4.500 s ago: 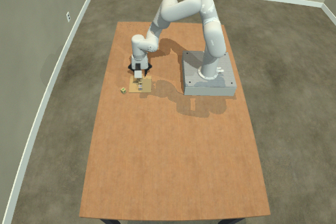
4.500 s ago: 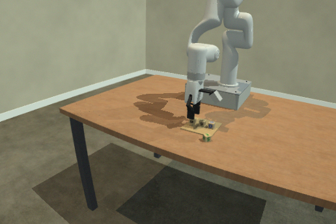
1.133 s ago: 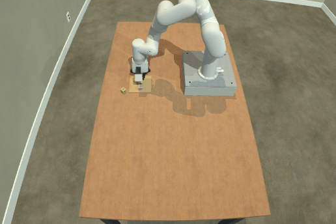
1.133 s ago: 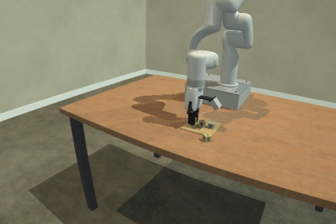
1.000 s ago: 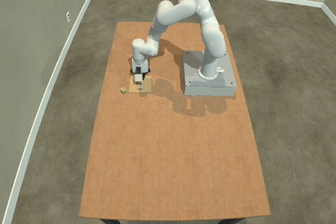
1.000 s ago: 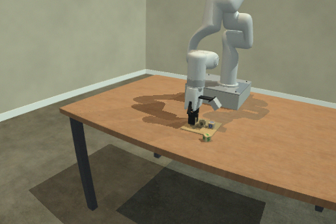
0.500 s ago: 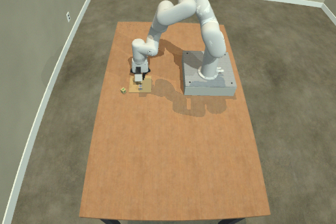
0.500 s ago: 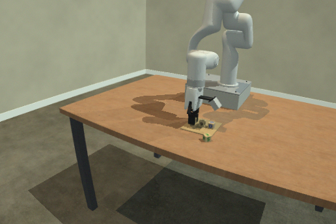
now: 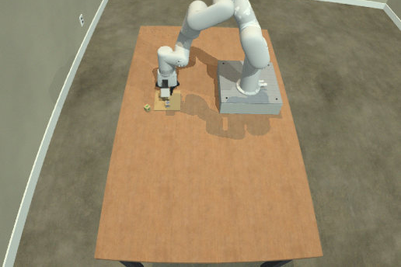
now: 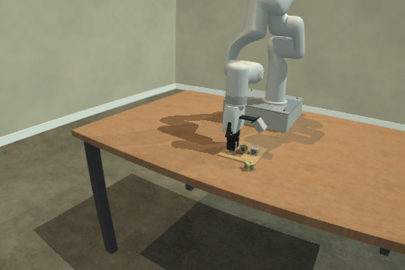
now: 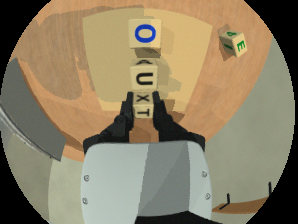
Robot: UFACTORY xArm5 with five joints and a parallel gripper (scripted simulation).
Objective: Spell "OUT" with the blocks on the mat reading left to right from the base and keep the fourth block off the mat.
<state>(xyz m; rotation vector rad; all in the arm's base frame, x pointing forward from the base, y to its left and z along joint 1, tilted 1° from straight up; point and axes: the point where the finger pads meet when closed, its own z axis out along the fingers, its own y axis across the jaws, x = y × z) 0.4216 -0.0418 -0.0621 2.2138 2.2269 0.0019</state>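
Now: the U block 4 cm to the left of my hand and 1 cm below it. From my hand the other things lie so: tan mat (4 cm to the left, 2 cm below).
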